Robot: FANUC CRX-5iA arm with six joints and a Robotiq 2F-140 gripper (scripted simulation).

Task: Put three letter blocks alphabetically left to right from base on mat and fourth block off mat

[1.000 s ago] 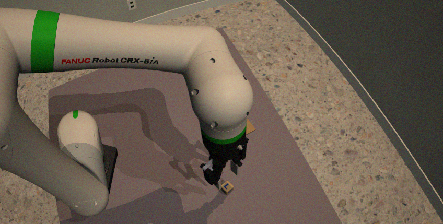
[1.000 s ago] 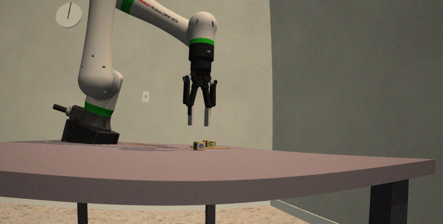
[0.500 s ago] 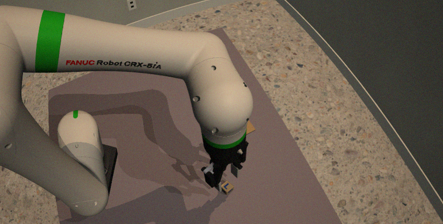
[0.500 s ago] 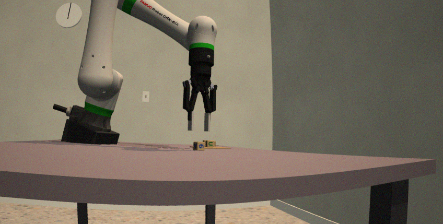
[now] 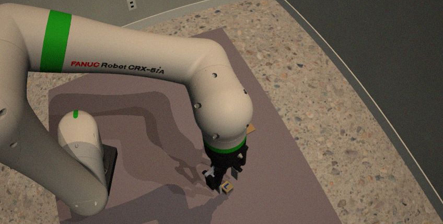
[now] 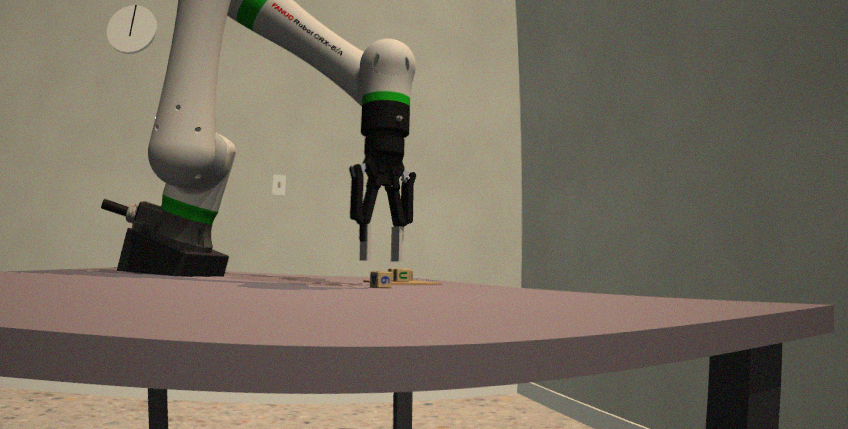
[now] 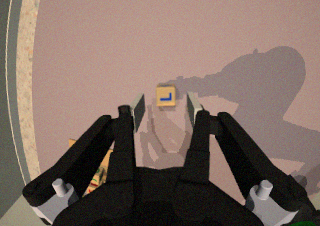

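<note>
Right now the blue-marked block is 60 mm below my hand. Also, from my hand: tan mat (110 mm ahead, 220 mm to the left, 80 mm below); then green-lettered block (110 mm ahead, 220 mm to the left, 60 mm below); then red-lettered block (120 mm ahead, 270 mm to the left, 60 mm below).
</note>
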